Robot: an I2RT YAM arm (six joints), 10 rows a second.
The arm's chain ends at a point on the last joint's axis. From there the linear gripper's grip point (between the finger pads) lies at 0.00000 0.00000 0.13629 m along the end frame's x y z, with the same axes.
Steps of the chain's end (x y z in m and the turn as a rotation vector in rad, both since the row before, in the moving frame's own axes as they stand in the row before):
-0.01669 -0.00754 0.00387 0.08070 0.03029 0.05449
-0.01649 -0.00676 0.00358 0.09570 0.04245 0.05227
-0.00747 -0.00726 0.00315 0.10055 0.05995 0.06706
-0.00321 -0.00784 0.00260 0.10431 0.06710 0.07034
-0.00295 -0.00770 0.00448 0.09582 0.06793 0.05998
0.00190 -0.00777 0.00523 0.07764 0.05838 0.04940
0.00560 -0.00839 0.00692 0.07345 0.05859 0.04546
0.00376 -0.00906 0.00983 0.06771 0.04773 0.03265
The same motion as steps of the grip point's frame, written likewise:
-0.01227 -0.01841 0.00336 0.08070 0.03029 0.05449
-0.01038 -0.01962 0.00283 0.09570 0.04245 0.05227
0.00113 -0.02065 0.00222 0.10055 0.05995 0.06706
0.00640 -0.02169 0.00155 0.10431 0.06710 0.07034
0.00667 -0.02044 0.00354 0.09582 0.06793 0.05998
0.01010 -0.01813 0.00459 0.07764 0.05838 0.04940
0.01380 -0.01820 0.00632 0.07345 0.05859 0.04546
0.01041 -0.01817 0.00936 0.06771 0.04773 0.03265

